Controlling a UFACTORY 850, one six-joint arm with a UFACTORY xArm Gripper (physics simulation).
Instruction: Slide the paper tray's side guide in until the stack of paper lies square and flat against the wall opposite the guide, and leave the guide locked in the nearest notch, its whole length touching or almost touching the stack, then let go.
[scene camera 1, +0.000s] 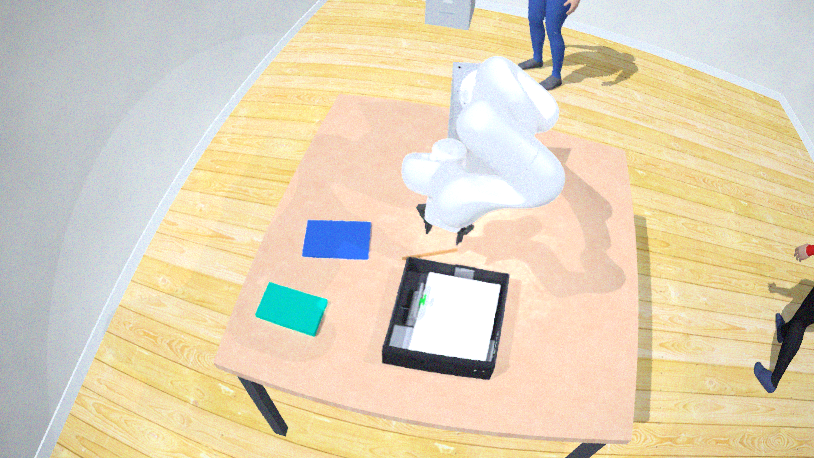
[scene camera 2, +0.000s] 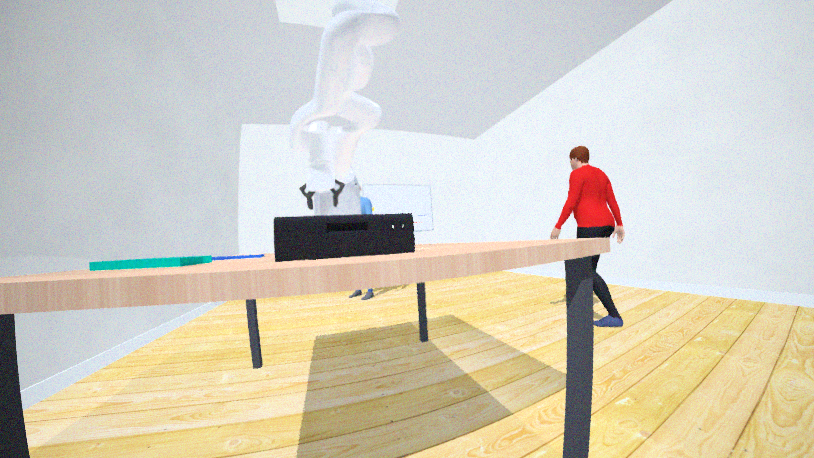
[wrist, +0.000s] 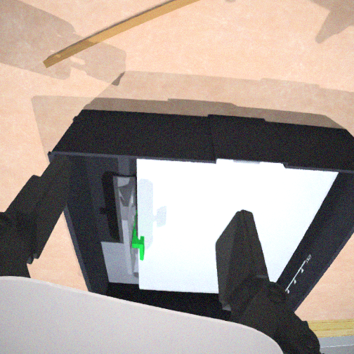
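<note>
The black paper tray (scene camera 1: 435, 365) (scene camera 2: 301, 239) (wrist: 145, 135) stands on the table. The white paper stack (scene camera 1: 455, 319) (wrist: 190, 195) lies in it, with a dark strip between its right edge and the right wall's rim in scene camera 1. The grey side guide (scene camera 1: 416, 304) (wrist: 125, 210) stands upright along the stack's left side, with floor between it and the left wall. Its green latch (scene camera 1: 422, 299) (wrist: 138, 242) faces the stack. Whether guide and stack touch is unclear. My gripper (scene camera 1: 443, 236) (scene camera 2: 322, 206) (wrist: 151, 203) is open and empty, above and behind the tray.
A thin wooden stick (scene camera 1: 429, 254) (wrist: 120, 35) lies behind the tray. A blue flat block (scene camera 1: 336, 239) (scene camera 2: 239, 257) and a teal block (scene camera 1: 291, 309) (scene camera 2: 148, 263) lie to its left. A person in red (scene camera 2: 594, 196) stands beyond the table.
</note>
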